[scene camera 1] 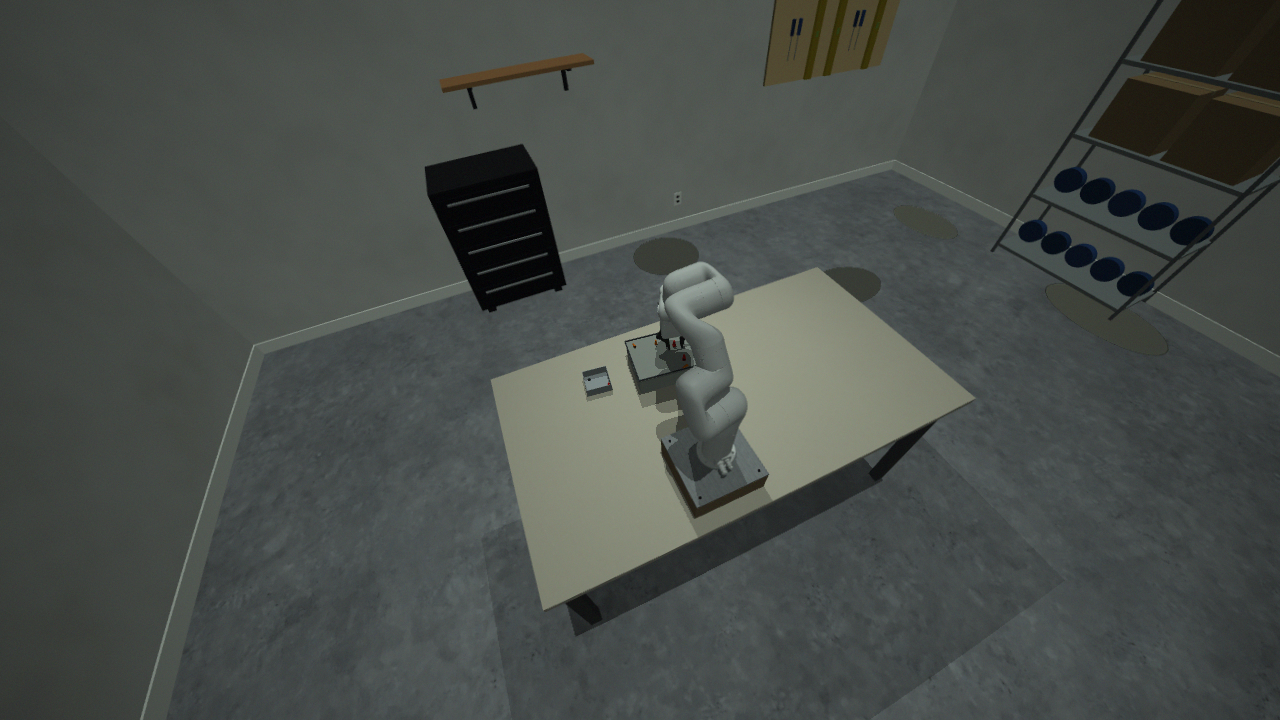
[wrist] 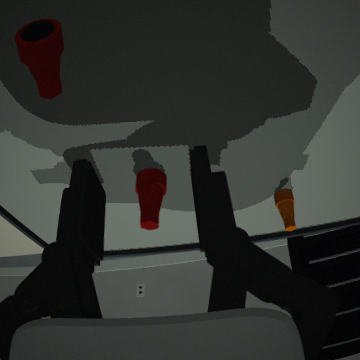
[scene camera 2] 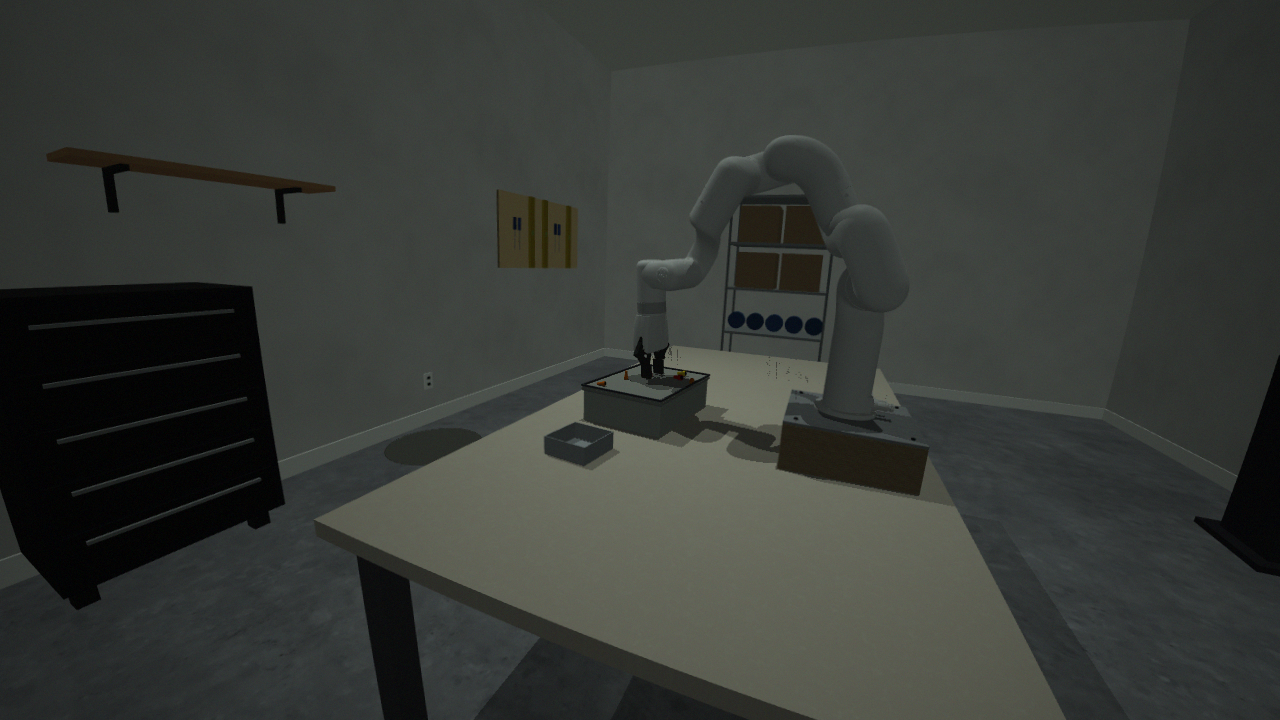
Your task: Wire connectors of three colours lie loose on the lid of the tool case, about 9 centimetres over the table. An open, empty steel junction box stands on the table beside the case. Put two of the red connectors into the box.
Scene:
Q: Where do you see a red connector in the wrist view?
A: At 150, 185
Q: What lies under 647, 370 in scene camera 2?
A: My gripper.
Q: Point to a grey tool case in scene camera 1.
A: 654, 366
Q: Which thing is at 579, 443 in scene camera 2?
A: A steel junction box.

